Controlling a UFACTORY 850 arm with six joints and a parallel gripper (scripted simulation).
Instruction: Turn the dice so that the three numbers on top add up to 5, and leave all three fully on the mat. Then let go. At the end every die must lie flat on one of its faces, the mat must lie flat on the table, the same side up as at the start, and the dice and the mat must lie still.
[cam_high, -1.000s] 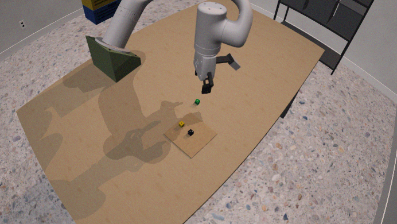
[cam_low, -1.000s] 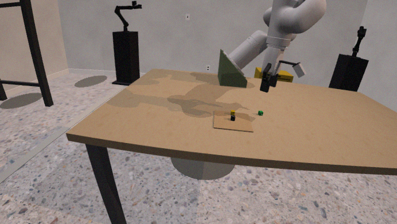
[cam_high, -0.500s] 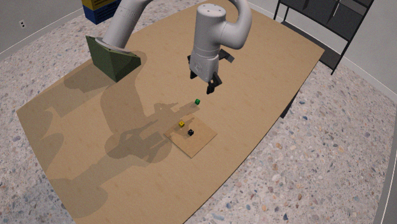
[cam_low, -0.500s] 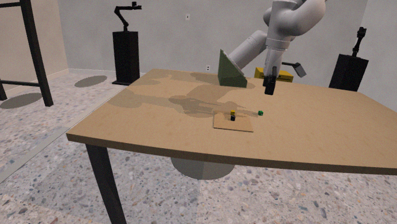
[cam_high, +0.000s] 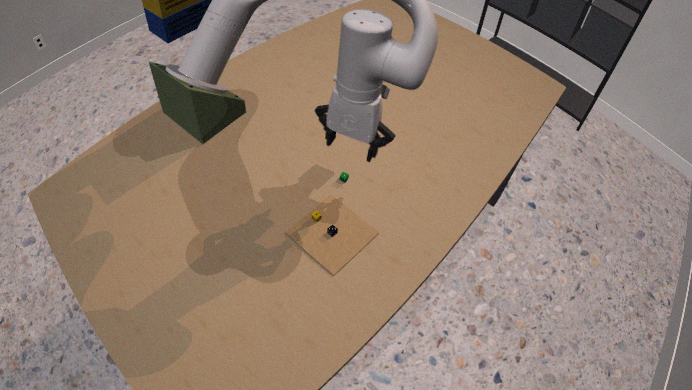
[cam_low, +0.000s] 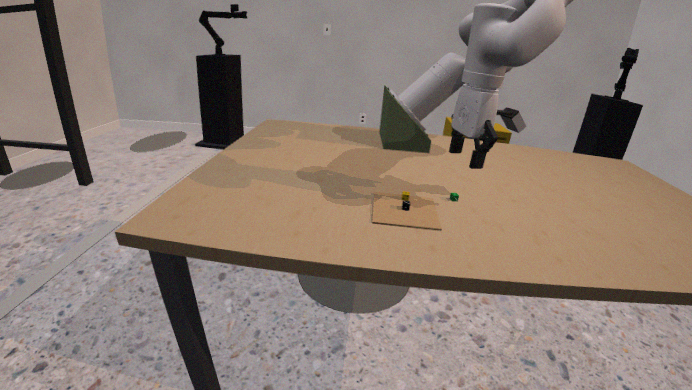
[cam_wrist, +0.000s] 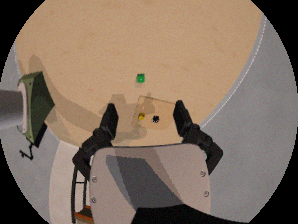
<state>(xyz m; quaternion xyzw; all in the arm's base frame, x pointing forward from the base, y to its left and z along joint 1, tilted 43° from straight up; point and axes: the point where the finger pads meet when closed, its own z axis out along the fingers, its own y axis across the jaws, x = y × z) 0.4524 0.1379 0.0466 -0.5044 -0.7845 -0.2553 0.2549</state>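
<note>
My hand is 10 mm past the green die and 110 mm above it. The rest, counted from my hand: tan mat: 80 mm ahead, 120 mm to the right, 110 mm below; then black die: 80 mm ahead, 120 mm to the right, 100 mm below; then yellow die: 30 mm ahead, 120 mm to the right, 100 mm below.
</note>
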